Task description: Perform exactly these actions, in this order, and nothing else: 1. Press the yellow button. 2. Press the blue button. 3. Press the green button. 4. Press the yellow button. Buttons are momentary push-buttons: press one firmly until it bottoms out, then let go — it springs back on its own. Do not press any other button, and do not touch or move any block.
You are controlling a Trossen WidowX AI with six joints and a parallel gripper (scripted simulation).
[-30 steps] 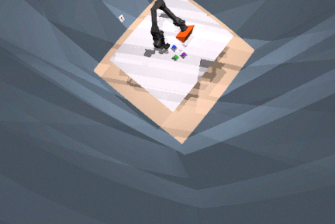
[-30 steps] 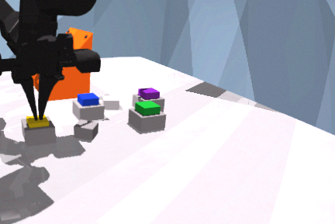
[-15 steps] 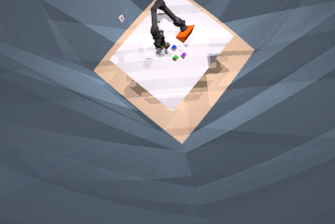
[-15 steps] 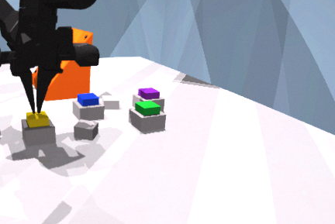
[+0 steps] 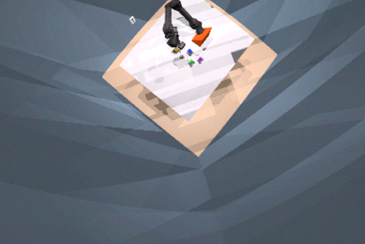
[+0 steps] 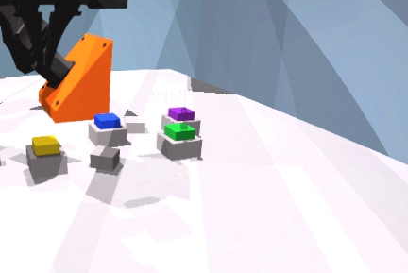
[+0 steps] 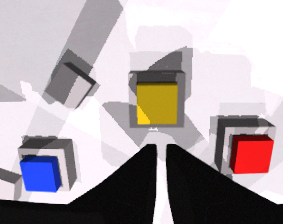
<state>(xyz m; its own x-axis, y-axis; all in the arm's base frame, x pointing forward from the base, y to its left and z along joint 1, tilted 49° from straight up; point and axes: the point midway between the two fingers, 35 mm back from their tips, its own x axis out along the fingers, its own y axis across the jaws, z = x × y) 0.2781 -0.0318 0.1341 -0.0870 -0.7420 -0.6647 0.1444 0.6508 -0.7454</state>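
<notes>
The blue button is 12 cm to the left of my gripper tip, 9 cm below it and 6 cm behind it. The rest, counted from my gripper tip: yellow button 9 cm below; small grey block 12 cm below, 8 cm to the left, 2 cm ahead; red button 9 cm below, 8 cm to the right, 6 cm behind.
</notes>
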